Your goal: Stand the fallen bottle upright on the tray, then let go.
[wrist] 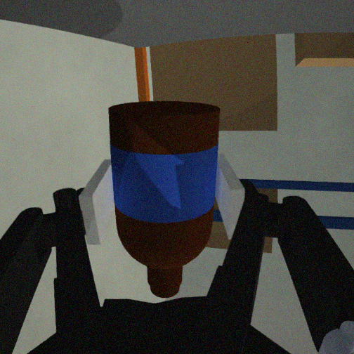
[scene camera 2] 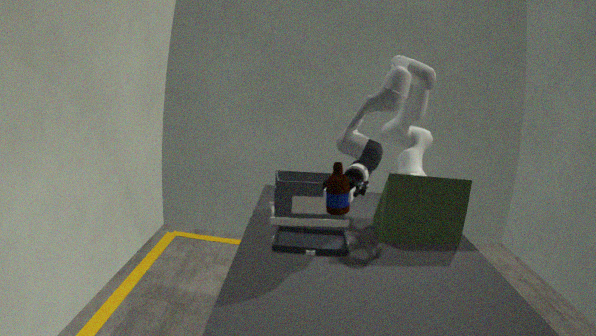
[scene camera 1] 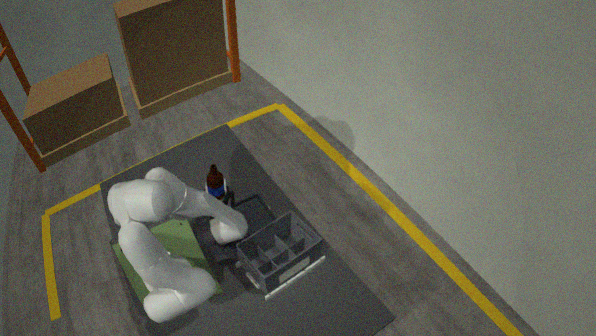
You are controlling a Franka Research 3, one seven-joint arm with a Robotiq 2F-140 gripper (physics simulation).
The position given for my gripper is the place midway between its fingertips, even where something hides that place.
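Observation:
Through the wrist camera I see my gripper point(wrist: 164, 174). A brown bottle point(scene camera 2: 337, 186) is there for me to see as well.

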